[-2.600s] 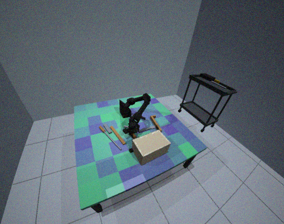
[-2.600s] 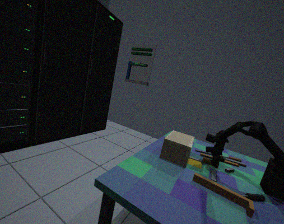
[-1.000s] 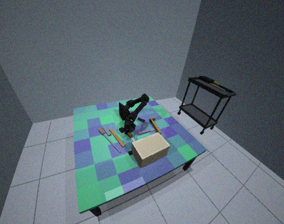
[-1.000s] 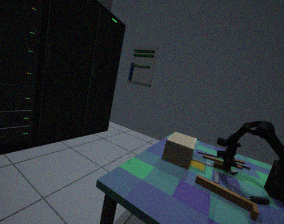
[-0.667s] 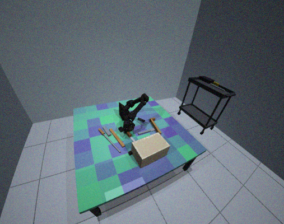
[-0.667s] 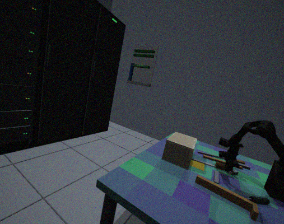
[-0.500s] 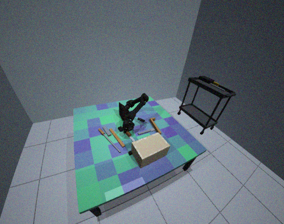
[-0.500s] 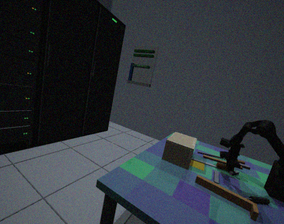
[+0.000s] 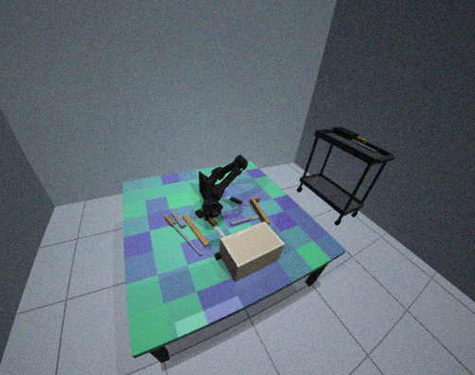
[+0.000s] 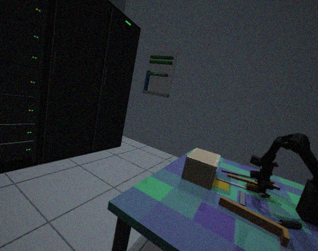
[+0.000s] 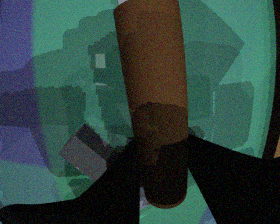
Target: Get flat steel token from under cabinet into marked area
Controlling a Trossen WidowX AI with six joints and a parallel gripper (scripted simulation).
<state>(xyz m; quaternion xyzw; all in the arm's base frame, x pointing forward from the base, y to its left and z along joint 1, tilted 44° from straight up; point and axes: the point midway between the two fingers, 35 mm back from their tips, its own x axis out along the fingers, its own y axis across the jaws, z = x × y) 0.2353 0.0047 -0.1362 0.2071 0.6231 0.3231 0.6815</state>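
The short grey piece is 20 mm behind my gripper tip and 30 mm to the left of it. From my gripper tip the other things lie so: yellow marked patch: 230 mm ahead, 100 mm to the left, 10 mm below; flat grey bar: 70 mm behind, 200 mm to the right; wooden stick: 60 mm ahead, 120 mm to the right.
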